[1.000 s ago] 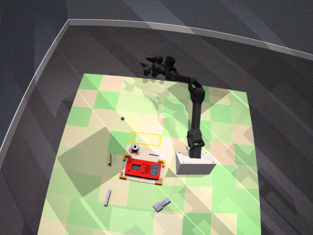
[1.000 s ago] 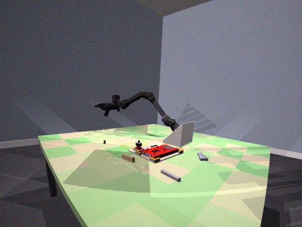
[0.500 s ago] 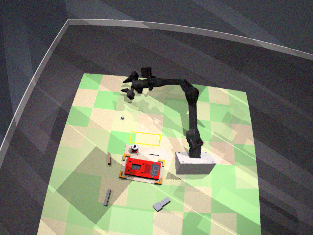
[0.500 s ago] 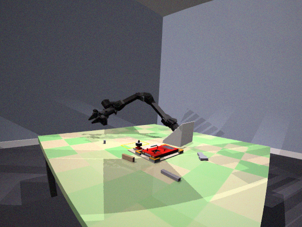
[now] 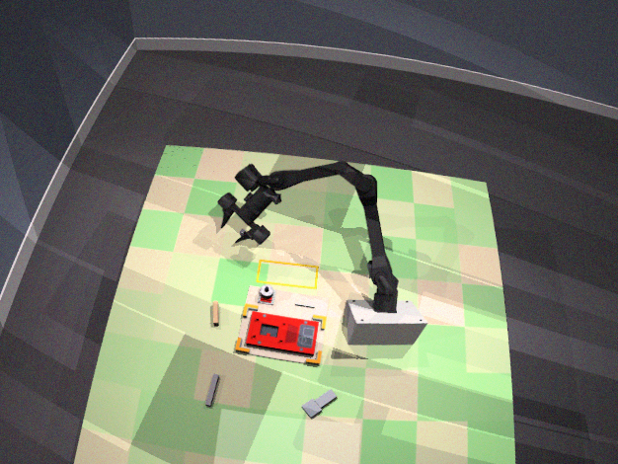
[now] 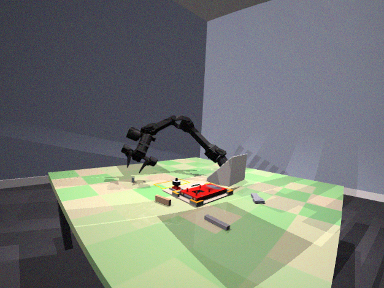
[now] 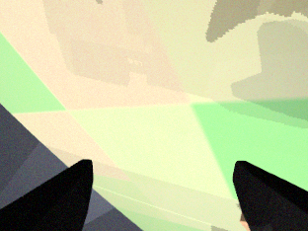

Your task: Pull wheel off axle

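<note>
Right now my gripper tip is 16 cm to the right of the wheel, 15 cm past it and 4 cm above it. From my gripper tip the other things lie so: tan block (24 cm to the left, 7 cm below); then grey bar (49 cm to the left, 7 cm below, 4 cm behind); then grey stepped piece (48 cm to the left, 34 cm behind, 7 cm below).
</note>
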